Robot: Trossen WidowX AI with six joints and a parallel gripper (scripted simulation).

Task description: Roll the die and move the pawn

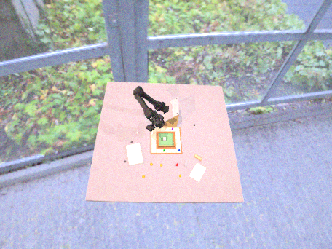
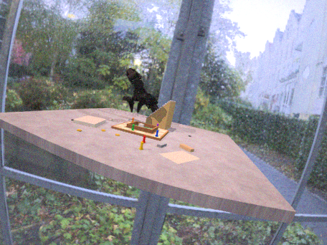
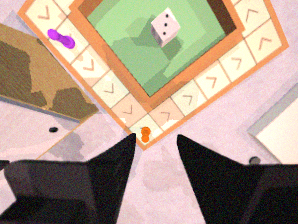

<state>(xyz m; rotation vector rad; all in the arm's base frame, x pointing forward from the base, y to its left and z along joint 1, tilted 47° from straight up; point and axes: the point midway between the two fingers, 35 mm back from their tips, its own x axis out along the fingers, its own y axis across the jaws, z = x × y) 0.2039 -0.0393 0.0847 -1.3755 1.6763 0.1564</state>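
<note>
Now: gripper tip 3 cm past the orange pawn, 2 cm to the left of it and 6 cm above it. Round my gripper tip: white die 8 cm ahead, 10 cm to the left, 6 cm below; then green pawn 19 cm ahead, 10 cm to the left, 6 cm below; then purple pawn 4 cm behind, 16 cm to the left, 6 cm below.
</note>
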